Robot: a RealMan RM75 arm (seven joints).
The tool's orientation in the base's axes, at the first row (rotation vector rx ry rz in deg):
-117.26, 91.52, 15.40
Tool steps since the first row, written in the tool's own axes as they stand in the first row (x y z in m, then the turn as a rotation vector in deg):
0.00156, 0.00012, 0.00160, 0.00, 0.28, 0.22
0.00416, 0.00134, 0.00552, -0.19, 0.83, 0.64
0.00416, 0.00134, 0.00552, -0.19, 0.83, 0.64
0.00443, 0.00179, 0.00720, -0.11, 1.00, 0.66
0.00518, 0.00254, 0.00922, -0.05, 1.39, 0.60
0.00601, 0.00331, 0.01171, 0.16, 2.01, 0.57
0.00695, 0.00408, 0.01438, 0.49, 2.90, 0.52
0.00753, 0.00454, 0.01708, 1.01, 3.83, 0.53
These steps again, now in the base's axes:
0.00058, -0.00051, -0.00210, -0.23, 0.07, -0.26
0.00079, -0.00088, -0.00694, -0.74, 0.35, -0.68
0.00079, -0.00088, -0.00694, -0.74, 0.35, -0.68
0.00071, -0.00032, -0.00861, -0.87, 0.27, -0.79
0.00054, -0.00003, -0.01086, -1.23, 0.12, -0.87
0.00044, 0.00043, -0.01356, -1.76, -0.17, -1.12
0.00041, 0.00088, -0.01646, -2.52, -0.62, -1.48
0.00057, 0.00171, -0.01913, -3.25, -1.21, -1.98

